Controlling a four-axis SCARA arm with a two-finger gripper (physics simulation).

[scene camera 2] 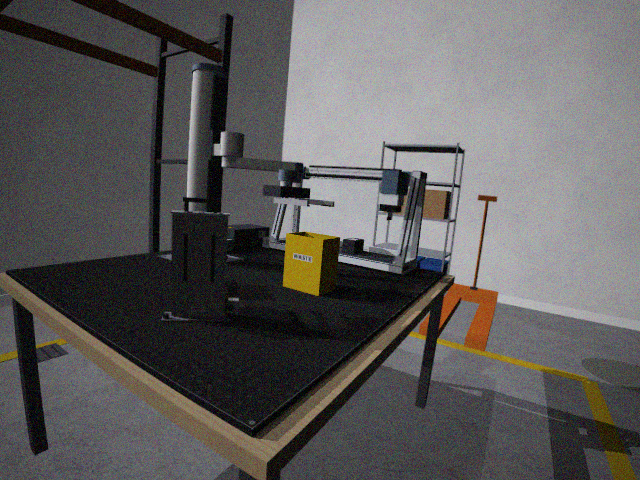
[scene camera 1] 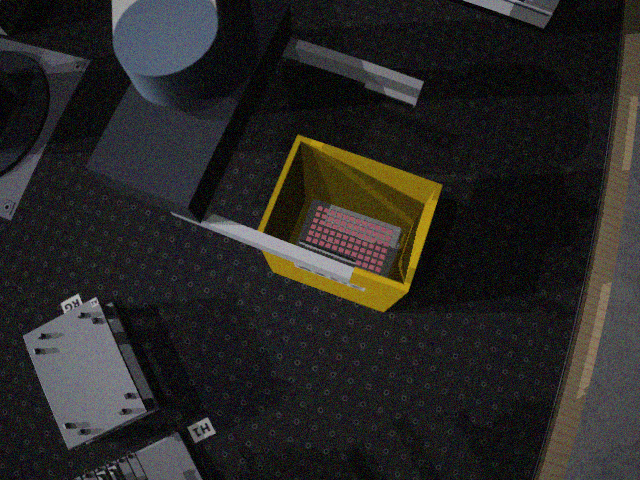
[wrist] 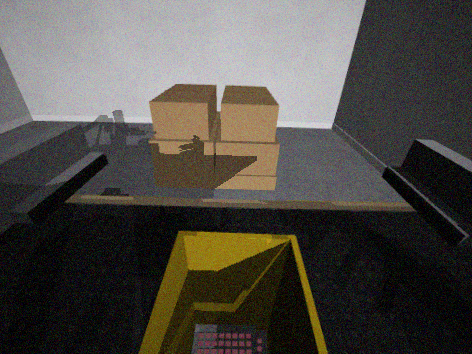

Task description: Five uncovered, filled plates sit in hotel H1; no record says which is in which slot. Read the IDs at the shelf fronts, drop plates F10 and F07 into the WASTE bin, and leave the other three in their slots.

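Frame: origin at the arm's base, x right, y back, z down, level; millimetres.
Seen in the pictures: gripper, fingertip midpoint: (scene camera 2: 321,203) (scene camera 1: 388,177) (wrist: 244,150).
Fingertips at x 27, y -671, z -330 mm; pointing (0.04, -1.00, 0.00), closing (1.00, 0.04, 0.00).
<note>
Offsets run from my fingertips to a thing's top centre. "spot": to the spot under its first point.
The yellow WASTE bin {dy +24, dx -1, dz +117 mm} (scene camera 1: 330,291) (scene camera 2: 302,273) (wrist: 307,295) stands on the dark mat. Pink-welled plate material {dy +22, dx -10, dz +282 mm} (scene camera 1: 346,232) (wrist: 225,342) lies inside at the bottom; whether it is one plate or a stack is hard to tell. My gripper (scene camera 1: 387,183) (scene camera 2: 320,202) (wrist: 244,150) is open and empty, with its two long fingers spread above the bin. In scene camera 1 one finger crosses the bin's labelled side. Part of hotel H1 {spot: dy +153, dx +338, dz +309 mm} (scene camera 1: 168,454) shows at the lower left beside its H1 label {spot: dy +124, dx +290, dz +317 mm} (scene camera 1: 201,429). Its plates and shelf-front IDs cannot be read.
A pale box-like stand (scene camera 1: 82,372) with small dark pegs and an RG label is between the bin and H1. A tall dark tower {spot: dy +81, dx +466, dz +111 mm} (scene camera 2: 199,242) stands in front of the arm's column (scene camera 2: 199,139). A gantry device (scene camera 2: 413,222) stands behind the bin.
</note>
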